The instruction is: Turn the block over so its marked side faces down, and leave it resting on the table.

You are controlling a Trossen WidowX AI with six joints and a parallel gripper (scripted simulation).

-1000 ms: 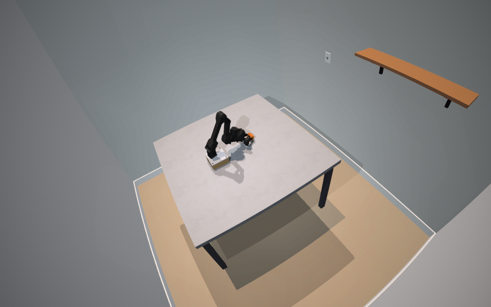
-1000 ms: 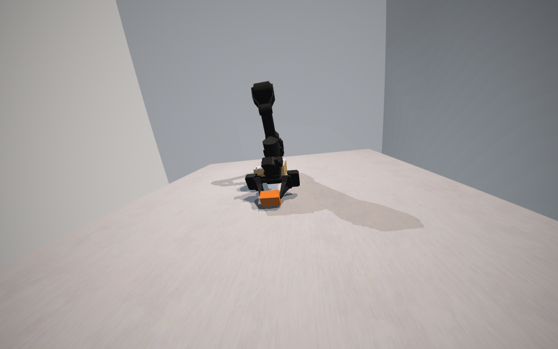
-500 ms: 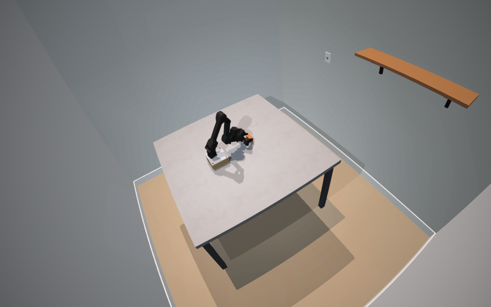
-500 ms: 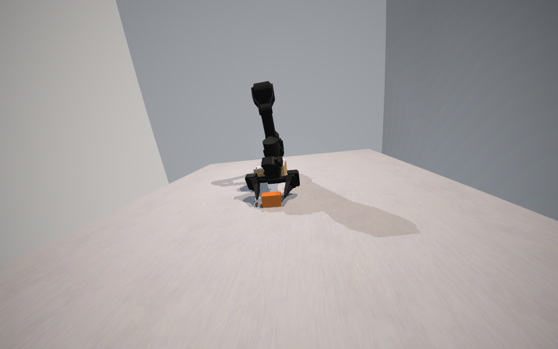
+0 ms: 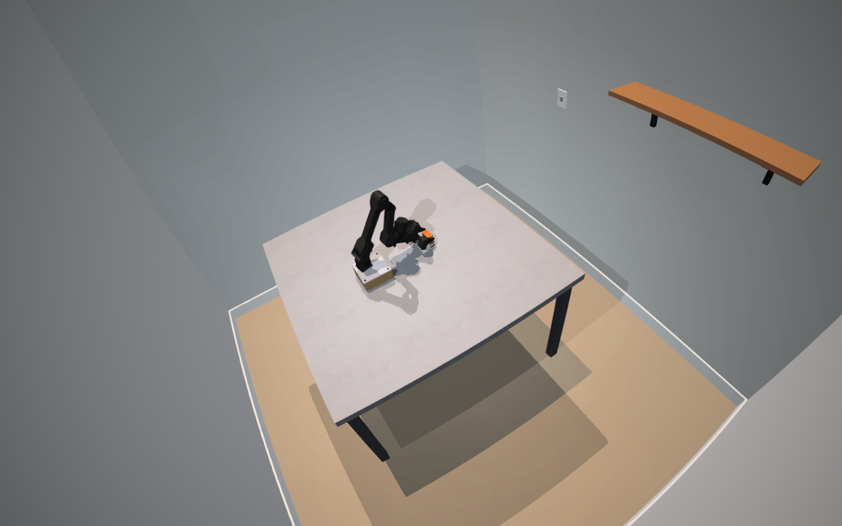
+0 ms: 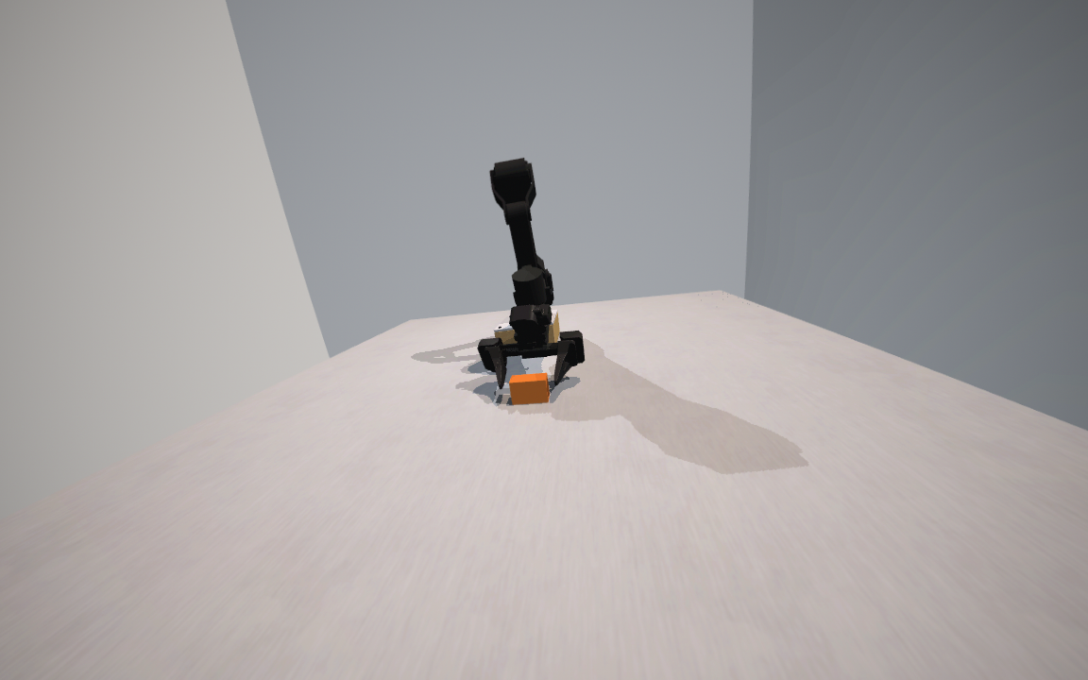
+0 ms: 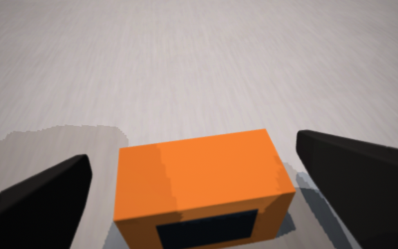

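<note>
Right now the orange block is 20 mm behind my gripper tip and 10 mm below it.
</note>
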